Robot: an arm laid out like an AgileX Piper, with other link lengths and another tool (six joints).
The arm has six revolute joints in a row. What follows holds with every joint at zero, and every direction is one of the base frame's. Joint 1 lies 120.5 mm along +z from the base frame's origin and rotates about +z. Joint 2 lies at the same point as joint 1 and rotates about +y. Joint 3 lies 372.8 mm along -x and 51 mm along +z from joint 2 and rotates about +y. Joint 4 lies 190.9 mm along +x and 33.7 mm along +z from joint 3 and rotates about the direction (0.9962, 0, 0.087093). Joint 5 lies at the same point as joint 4 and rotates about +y. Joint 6 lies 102.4 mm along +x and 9 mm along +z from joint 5 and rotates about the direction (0.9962, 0, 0.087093). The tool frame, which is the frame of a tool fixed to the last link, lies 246.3 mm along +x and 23 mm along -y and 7.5 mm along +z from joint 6; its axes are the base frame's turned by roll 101.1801, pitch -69.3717 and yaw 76.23 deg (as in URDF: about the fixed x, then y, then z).
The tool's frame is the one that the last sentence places.
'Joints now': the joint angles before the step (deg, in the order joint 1, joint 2, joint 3, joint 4, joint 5, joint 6). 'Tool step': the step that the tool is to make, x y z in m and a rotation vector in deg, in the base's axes. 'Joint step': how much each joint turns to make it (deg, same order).
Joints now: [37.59, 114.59, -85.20, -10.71, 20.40, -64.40]
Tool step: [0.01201, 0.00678, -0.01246, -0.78, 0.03, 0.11]
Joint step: [-0.01, 2.87, -2.81, -0.74, 0.46, 0.16]
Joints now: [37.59, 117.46, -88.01, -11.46, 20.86, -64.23]
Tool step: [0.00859, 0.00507, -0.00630, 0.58, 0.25, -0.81]
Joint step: [-0.01, 1.83, -2.01, -0.33, 0.12, 1.30]
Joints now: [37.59, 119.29, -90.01, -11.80, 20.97, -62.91]
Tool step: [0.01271, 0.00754, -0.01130, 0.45, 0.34, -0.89]
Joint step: [-0.01, 2.92, -3.26, -0.40, 0.44, 1.37]
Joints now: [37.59, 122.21, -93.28, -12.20, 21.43, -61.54]
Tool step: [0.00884, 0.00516, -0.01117, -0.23, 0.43, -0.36]
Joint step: [0.00, 2.41, -2.87, -0.01, 0.98, 0.24]
